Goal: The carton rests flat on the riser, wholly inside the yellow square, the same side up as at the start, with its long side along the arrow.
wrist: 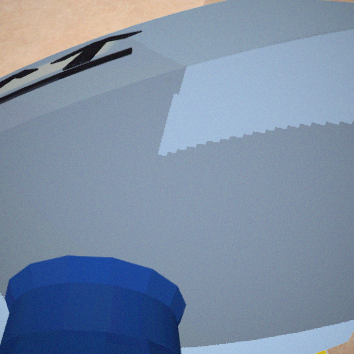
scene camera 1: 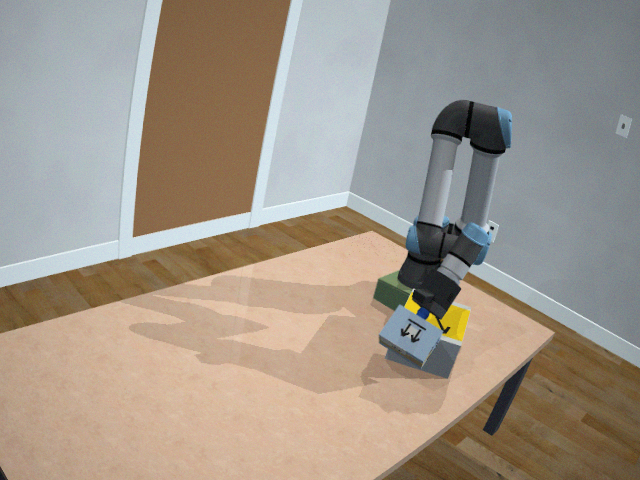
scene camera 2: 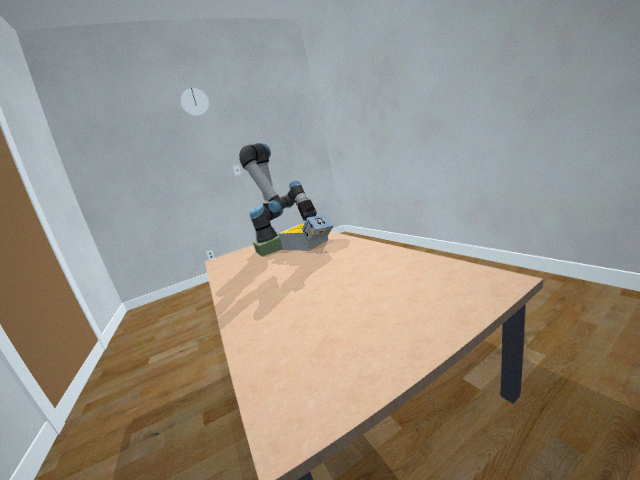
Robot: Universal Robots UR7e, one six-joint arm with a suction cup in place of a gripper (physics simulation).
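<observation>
The blue-grey carton (scene camera 1: 395, 321) (scene camera 2: 324, 227) (wrist: 240, 200) with black arrow marks is tilted, its marked face sloping down toward scene camera 1. It overlaps the near left part of the grey riser (scene camera 1: 445, 360) (scene camera 2: 293, 241) and hangs partly past its edge. Whether its underside touches the riser is hidden. The yellow square (scene camera 1: 458, 321) (scene camera 2: 292, 230) shows behind and right of the carton, with part of its black arrow (scene camera 1: 443, 327). My gripper, a blue suction cup (scene camera 1: 422, 313) (wrist: 95, 305), is on the carton near its upper edge and holds it.
A green block (scene camera 1: 391, 293) (scene camera 2: 267, 246) stands beside the riser, near the arm's base. The arm (scene camera 1: 439, 180) (scene camera 2: 261, 180) bends high above it. The table's edge (scene camera 1: 496, 372) runs past the riser on the right in scene camera 1.
</observation>
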